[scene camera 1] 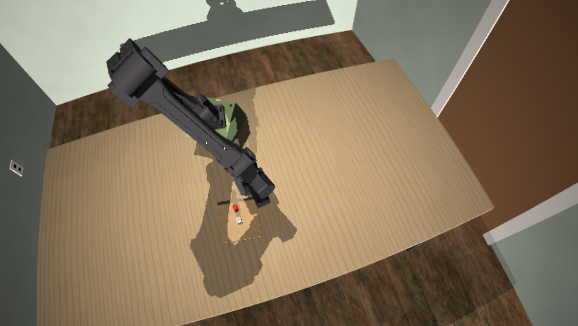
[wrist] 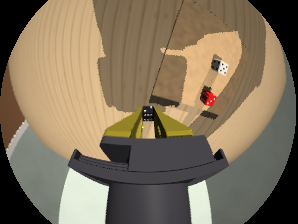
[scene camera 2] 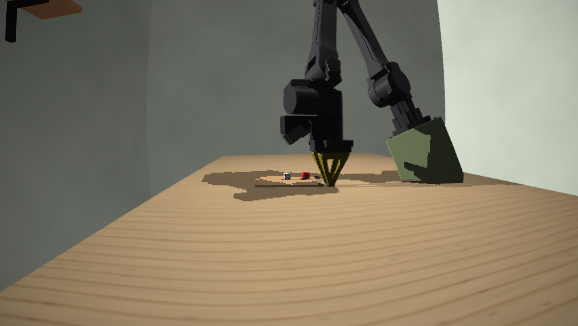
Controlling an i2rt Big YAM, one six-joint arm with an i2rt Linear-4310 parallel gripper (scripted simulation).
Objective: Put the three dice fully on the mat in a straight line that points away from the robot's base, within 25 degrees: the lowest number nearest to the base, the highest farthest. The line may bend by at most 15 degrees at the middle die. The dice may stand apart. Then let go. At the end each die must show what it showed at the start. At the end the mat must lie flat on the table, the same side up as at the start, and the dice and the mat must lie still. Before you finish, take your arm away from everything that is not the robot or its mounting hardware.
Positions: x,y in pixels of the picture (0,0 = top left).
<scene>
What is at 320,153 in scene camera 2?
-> My gripper.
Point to a tan mat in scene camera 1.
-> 231,231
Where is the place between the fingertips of my gripper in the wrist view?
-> At 148,110
</scene>
